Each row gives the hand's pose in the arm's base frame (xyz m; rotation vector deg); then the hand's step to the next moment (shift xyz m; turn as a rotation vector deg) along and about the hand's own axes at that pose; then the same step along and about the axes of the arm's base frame.
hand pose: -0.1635 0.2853 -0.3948 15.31 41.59 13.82
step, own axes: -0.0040 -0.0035 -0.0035 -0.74 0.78 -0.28
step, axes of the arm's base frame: -0.0048 -0.0040 -0.0012 -0.82 0.55 0.51
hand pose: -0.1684 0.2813 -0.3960 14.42 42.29 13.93
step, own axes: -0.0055 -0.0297 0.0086 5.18 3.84 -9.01
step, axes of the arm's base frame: 0.0058 -0.0309 0.0004 -2.99 6.46 -8.49
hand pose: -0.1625 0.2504 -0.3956 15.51 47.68 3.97
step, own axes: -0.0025 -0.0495 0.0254 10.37 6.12 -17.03
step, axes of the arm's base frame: 0.0148 -0.0534 0.0050 -5.32 11.20 -16.77
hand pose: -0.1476 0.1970 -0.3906 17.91 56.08 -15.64
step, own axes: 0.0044 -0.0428 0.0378 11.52 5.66 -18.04
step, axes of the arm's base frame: 0.0157 -0.0541 0.0101 -5.64 11.06 -18.33
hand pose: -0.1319 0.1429 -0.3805 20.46 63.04 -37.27
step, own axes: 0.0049 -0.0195 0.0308 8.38 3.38 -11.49
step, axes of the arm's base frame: 0.0106 -0.0339 0.0095 -3.43 6.55 -12.61
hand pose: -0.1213 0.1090 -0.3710 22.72 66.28 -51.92
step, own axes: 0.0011 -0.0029 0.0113 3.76 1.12 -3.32
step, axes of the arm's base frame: 0.0048 -0.0100 0.0039 -0.73 1.44 -4.88
